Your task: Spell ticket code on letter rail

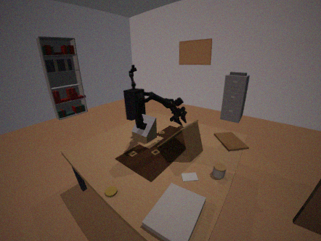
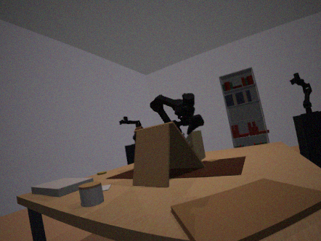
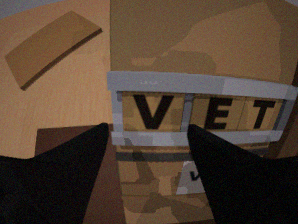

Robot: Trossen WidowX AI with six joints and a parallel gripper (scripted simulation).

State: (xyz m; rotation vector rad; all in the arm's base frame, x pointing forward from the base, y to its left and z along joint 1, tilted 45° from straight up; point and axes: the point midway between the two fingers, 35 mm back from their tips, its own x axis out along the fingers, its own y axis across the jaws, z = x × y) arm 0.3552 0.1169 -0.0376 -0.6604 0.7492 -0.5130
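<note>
My gripper tip is now 20 mm short of the tile marked v, 20 mm above it and 10 mm to the left of it. The rest, counted from my gripper tip: tile marked e: 70 mm to the right, 20 mm below, 10 mm ahead; then white ticket: 90 mm below, 80 mm to the right, 60 mm behind; then tile marked t: 130 mm to the right, 20 mm below.
</note>
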